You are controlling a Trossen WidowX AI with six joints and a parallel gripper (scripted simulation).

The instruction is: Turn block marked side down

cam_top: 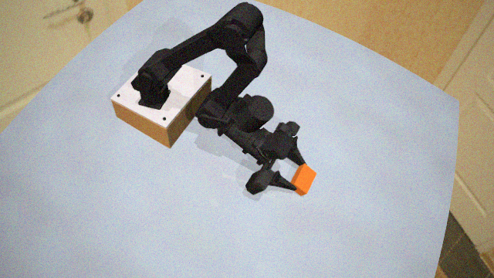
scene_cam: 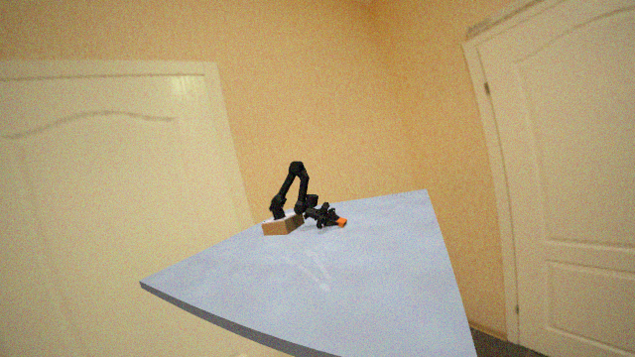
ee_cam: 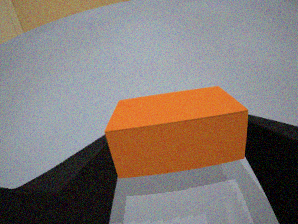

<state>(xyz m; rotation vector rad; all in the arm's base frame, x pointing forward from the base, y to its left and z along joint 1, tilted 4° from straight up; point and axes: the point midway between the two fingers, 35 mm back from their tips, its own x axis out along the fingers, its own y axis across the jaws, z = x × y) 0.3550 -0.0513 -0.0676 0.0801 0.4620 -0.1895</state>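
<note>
Now: gripper tip 10 mm above the orange block.
</note>
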